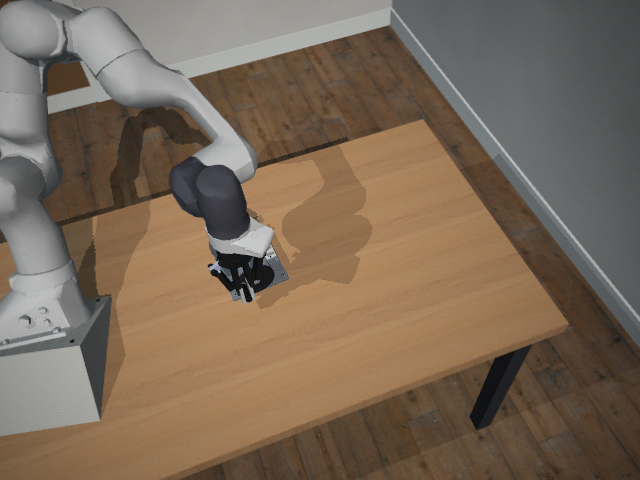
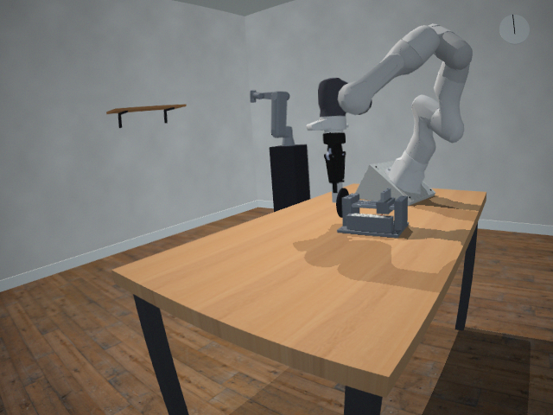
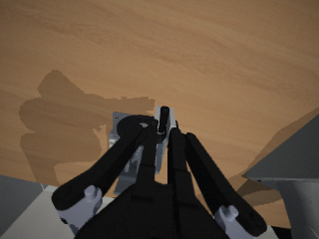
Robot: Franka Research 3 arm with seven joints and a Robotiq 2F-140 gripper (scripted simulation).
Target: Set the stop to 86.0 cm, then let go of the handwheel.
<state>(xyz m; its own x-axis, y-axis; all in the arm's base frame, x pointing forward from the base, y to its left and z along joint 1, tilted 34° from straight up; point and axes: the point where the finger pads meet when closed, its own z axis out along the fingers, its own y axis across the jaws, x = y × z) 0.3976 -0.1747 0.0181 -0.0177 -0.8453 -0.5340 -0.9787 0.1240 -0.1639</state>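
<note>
Right now my hand is 180 mm to the right of the sliding stop block, 50 mm short of it and 10 mm above it. Round my hand: black handwheel 20 mm to the left, 20 mm below, 10 mm ahead.
</note>
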